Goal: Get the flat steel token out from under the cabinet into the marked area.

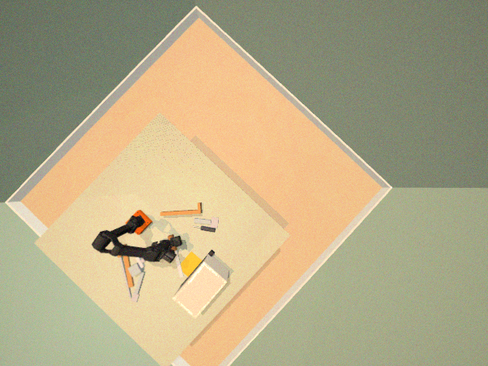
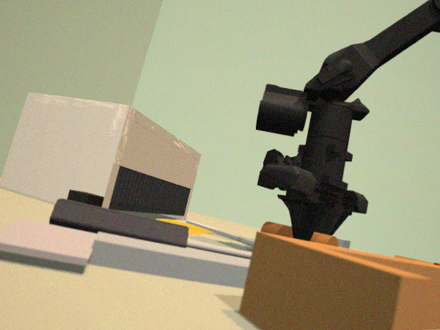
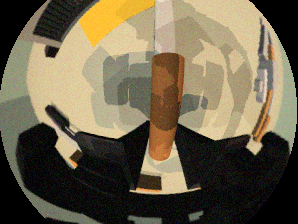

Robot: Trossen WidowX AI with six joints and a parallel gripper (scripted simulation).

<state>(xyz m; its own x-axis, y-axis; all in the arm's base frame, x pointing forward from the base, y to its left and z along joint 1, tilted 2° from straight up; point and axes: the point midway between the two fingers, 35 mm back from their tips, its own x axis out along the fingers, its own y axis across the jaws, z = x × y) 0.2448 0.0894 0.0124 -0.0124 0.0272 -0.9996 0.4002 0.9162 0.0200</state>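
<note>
My gripper tip is now 5 cm past the orange stick and 36 cm to the left of it. Round my gripper tip: token (35 cm ahead, 1 cm to the right, 1 cm below); dark screwdriver (7 cm ahead, 22 cm to the left).
</note>
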